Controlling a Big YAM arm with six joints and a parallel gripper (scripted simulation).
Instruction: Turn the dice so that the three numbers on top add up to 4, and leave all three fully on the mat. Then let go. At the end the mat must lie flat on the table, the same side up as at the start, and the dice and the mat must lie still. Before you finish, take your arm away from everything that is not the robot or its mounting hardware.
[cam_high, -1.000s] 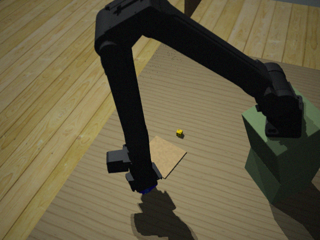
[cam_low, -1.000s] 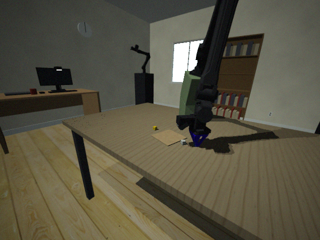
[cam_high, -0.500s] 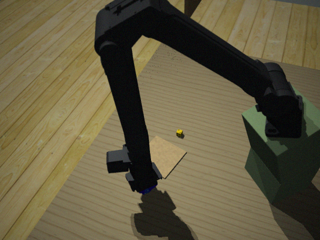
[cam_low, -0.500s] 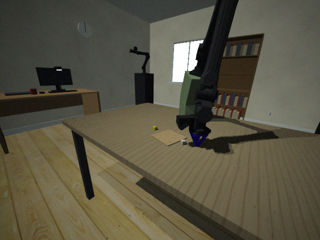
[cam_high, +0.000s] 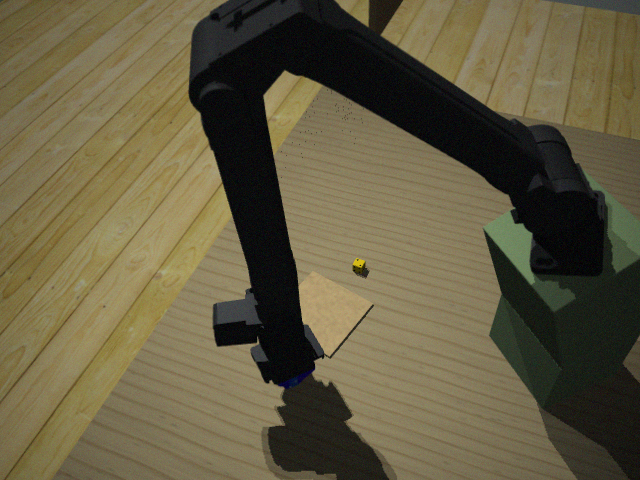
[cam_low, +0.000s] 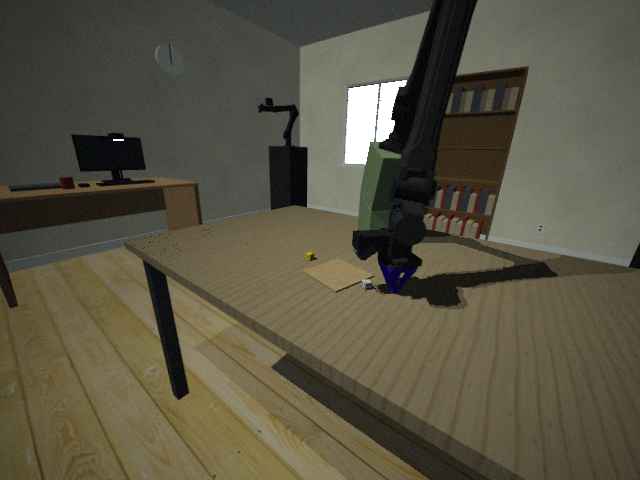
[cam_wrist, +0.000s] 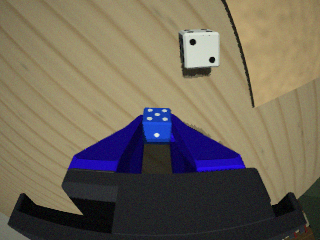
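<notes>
Right now my hand is 160 mm to the left of the tan mat and 10 mm above it. Round my hand: blue die right at my hand; then yellow die 40 mm behind, 280 mm to the right; then white die 30 mm ahead, 60 mm to the right.
</notes>
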